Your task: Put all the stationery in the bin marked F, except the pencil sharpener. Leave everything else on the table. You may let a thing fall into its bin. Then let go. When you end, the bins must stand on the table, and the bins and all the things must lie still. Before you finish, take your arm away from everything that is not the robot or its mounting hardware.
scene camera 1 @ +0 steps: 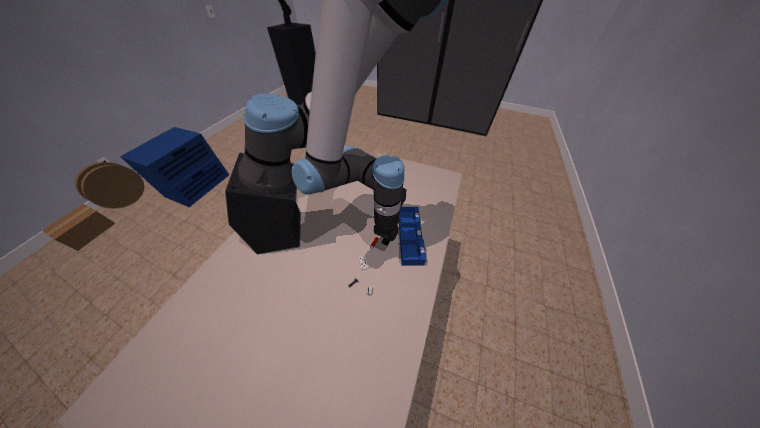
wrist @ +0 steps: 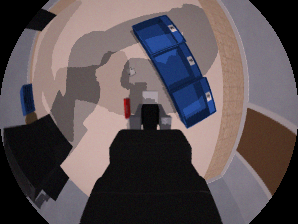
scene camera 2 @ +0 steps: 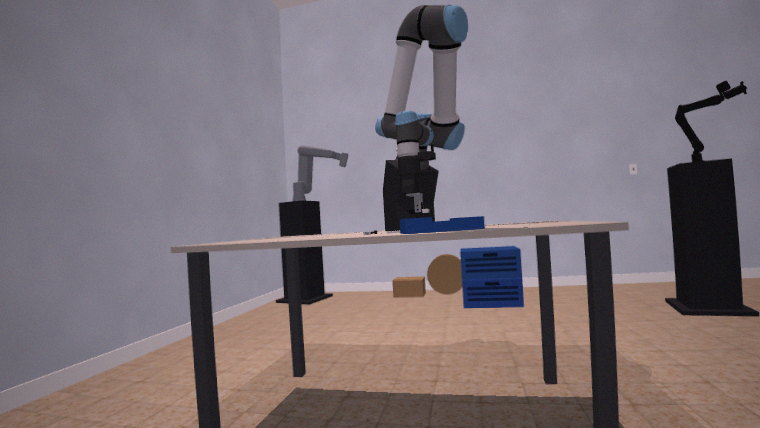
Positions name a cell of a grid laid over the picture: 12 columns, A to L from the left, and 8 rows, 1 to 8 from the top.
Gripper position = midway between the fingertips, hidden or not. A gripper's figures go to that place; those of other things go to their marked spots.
The gripper (wrist: G4): 0.16 m from the lens. A blue bin (wrist: H3) is 0.23 m from the lens.
